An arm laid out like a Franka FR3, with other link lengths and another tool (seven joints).
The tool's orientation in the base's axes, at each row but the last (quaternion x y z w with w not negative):
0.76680 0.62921 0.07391 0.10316
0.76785 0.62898 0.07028 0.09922
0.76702 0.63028 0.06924 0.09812
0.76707 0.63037 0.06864 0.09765
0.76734 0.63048 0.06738 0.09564
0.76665 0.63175 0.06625 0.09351
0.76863 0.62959 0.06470 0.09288
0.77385 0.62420 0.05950 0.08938
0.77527 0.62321 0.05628 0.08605
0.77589 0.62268 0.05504 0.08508
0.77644 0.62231 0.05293 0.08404
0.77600 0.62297 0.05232 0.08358
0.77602 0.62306 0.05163 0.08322
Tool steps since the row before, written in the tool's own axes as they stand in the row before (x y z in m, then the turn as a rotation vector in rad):
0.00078 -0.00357 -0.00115 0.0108 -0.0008 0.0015
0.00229 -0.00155 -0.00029 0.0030 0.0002 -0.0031
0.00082 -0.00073 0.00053 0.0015 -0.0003 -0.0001
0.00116 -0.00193 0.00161 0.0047 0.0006 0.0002
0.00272 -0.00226 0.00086 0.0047 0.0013 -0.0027
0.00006 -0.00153 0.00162 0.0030 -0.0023 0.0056
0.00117 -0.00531 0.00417 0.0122 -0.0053 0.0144
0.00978 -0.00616 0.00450 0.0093 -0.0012 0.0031
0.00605 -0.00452 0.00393 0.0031 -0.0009 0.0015
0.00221 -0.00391 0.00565 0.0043 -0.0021 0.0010
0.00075 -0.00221 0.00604 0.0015 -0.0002 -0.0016
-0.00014 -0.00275 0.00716 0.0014 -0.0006 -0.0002
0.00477 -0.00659 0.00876 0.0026 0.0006 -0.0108
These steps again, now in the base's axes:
-0.00352 0.00151 0.00020 0.0017 0.0106 -0.0018
-0.00109 0.00256 -0.00013 0.0001 0.0031 0.0030
-0.00041 0.00091 -0.00070 0.0000 0.0015 0.0000
-0.00125 0.00139 -0.00204 0.0015 0.0045 -0.0001
-0.00143 0.00304 -0.00141 0.0016 0.0045 0.0028
-0.00110 0.00024 -0.00193 -0.0004 0.0030 -0.0060
-0.00394 0.00190 -0.00527 0.0005 0.0121 -0.0154
-0.00288 0.01053 -0.00590 0.0015 0.0091 -0.0035
-0.00225 0.00660 -0.00489 0.0001 0.0031 -0.0017
-0.00218 0.00262 -0.00636 -0.0009 0.0046 -0.0015
-0.00082 0.00081 -0.00637 -0.0002 0.0016 0.0015
-0.00134 -0.00002 -0.00755 -0.0003 0.0015 0.0000
-0.00366 0.00547 -0.00998 -0.0008 0.0031 0.0106

